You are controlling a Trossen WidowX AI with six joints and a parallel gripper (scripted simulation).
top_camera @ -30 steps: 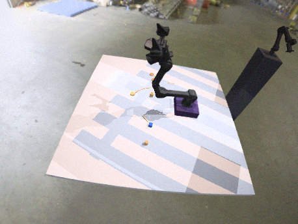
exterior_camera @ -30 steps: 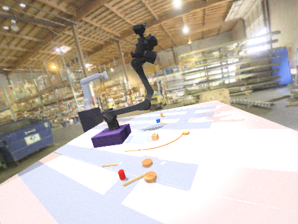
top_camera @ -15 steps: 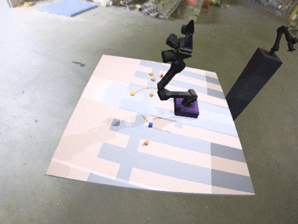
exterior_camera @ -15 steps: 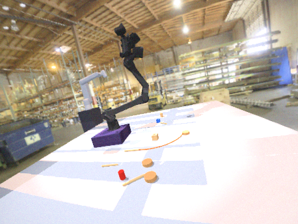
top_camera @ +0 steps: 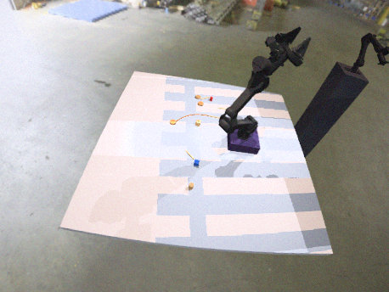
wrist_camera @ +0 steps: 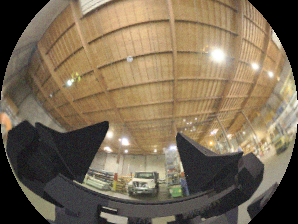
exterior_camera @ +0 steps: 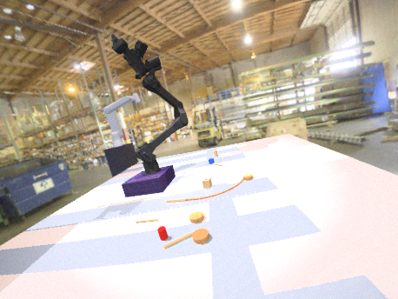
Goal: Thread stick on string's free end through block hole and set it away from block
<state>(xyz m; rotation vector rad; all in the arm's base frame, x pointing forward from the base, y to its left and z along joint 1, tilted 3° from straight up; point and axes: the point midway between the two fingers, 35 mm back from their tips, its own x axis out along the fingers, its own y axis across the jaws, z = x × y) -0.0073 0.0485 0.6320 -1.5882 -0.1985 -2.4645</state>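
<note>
Now: gripper tip 71 cm above the wooden block, 33 cm short of it and 13 cm to the left of it. Round my gripper tip: red peg 71 cm below, 42 cm to the right, 29 cm ahead; blue cube 71 cm below, 28 cm ahead, 18 cm to the left; round wooden button 72 cm below, 49 cm ahead, 9 cm to the right.
</note>
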